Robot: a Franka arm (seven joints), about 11 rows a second.
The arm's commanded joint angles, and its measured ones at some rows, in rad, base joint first. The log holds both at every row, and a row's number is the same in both.
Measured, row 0:
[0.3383, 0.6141, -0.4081, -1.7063, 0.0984, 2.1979, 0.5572]
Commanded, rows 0 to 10:
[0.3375, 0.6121, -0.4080, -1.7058, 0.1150, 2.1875, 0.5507]
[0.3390, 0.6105, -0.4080, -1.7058, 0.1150, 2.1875, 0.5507]
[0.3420, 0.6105, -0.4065, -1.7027, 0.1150, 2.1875, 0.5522]
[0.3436, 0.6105, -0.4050, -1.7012, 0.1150, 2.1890, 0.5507]
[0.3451, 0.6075, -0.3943, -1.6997, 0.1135, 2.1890, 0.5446]
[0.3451, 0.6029, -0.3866, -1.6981, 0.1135, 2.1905, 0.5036]
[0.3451, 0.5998, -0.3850, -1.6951, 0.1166, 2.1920, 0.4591]
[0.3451, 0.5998, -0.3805, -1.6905, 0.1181, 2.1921, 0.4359]
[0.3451, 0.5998, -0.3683, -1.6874, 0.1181, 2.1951, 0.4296]
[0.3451, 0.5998, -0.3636, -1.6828, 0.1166, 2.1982, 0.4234]
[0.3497, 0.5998, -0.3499, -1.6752, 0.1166, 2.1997, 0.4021]
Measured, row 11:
[0.3498, 0.6124, -0.3687, -1.6821, 0.1006, 2.2008, 0.4395]
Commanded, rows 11 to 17:
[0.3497, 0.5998, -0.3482, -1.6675, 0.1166, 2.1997, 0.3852]
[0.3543, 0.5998, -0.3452, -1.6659, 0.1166, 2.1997, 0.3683]
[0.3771, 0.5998, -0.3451, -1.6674, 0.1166, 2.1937, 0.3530]
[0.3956, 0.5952, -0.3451, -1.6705, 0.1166, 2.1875, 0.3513]
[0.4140, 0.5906, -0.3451, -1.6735, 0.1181, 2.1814, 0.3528]
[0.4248, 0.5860, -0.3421, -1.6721, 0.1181, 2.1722, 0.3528]
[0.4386, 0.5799, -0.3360, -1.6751, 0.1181, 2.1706, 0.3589]
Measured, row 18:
[0.4274, 0.6081, -0.3426, -1.6645, 0.1015, 2.1882, 0.3730]
